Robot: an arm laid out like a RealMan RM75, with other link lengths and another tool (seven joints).
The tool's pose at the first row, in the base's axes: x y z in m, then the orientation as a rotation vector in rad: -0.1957, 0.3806, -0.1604, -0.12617, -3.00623, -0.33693
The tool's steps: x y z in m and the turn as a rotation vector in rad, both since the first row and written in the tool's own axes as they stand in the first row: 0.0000, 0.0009, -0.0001, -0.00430, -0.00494, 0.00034; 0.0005, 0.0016, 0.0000, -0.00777, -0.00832, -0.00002; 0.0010, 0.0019, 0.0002, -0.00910, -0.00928, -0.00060; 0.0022, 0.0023, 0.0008, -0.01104, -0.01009, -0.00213; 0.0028, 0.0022, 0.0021, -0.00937, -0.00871, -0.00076; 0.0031, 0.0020, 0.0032, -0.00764, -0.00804, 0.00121; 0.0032, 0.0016, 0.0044, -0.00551, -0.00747, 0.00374; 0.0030, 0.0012, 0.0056, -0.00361, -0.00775, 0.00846; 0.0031, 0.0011, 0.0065, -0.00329, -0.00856, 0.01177; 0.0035, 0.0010, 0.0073, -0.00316, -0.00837, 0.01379; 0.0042, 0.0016, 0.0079, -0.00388, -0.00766, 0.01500
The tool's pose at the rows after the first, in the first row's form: -0.1956, 0.3815, -0.1601, -0.12808, -3.01048, -0.34357; -0.1960, 0.3822, -0.1600, -0.12854, -3.01341, -0.34899; -0.1965, 0.3826, -0.1601, -0.12799, -3.01427, -0.35109; -0.1977, 0.3832, -0.1604, -0.12603, -3.01505, -0.35421; -0.1985, 0.3834, -0.1616, -0.12765, -3.01369, -0.35149; -0.1989, 0.3835, -0.1627, -0.13032, -3.01295, -0.34866; -0.1992, 0.3834, -0.1639, -0.13382, -3.01225, -0.34517; -0.1991, 0.3832, -0.1652, -0.14079, -3.01198, -0.34184; -0.1993, 0.3833, -0.1661, -0.14591, -3.01225, -0.34106; -0.1998, 0.3835, -0.1668, -0.14889, -3.01173, -0.34066; -0.2005, 0.3842, -0.1672, -0.15061, -3.01073, -0.34160
